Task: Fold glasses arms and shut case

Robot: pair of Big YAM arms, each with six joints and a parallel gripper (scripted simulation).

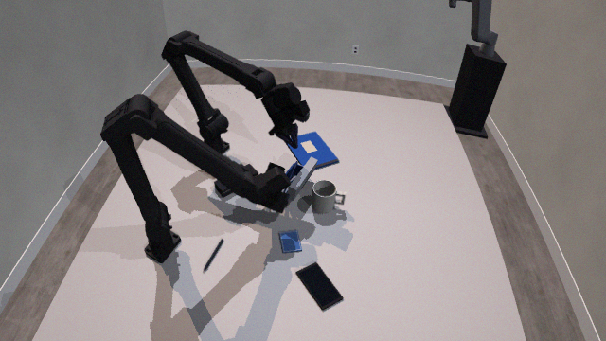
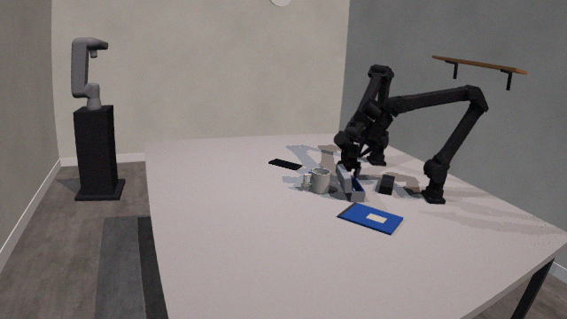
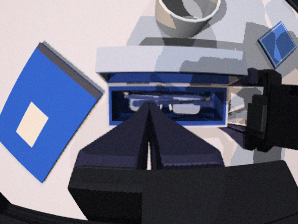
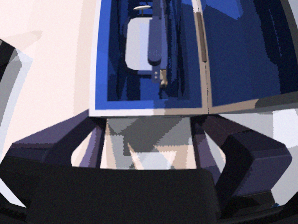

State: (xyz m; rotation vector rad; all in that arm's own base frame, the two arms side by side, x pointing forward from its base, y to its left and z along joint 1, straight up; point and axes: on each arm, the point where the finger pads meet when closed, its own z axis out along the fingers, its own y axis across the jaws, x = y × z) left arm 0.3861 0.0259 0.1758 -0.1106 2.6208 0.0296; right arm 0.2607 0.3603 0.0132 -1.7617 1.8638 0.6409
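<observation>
Right now my left hand is 13 cm above the glasses case, 3 cm to the left of it and 2 cm short of it. The rest, counted from my left hand: grey mug: 14 cm below, 12 cm ahead, 8 cm to the right; then black box: 21 cm behind, 16 cm below, 5 cm to the right; then small blue notepad: 26 cm to the right, 17 cm below, 4 cm ahead.
</observation>
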